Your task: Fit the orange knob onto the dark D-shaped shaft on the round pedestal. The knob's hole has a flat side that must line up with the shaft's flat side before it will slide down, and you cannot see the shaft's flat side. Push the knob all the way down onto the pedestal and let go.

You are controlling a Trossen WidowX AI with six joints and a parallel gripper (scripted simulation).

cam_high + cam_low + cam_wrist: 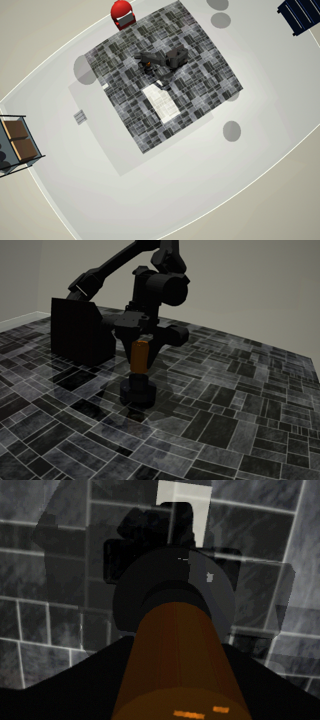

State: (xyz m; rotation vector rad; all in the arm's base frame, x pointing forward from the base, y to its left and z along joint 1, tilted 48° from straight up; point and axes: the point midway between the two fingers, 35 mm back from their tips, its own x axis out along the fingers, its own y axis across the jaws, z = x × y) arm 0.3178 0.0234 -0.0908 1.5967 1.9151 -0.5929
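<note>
Right now the orange knob is 2 cm above my gripper tip. Also, from my gripper tip: round pedestal 4 cm below.
</note>
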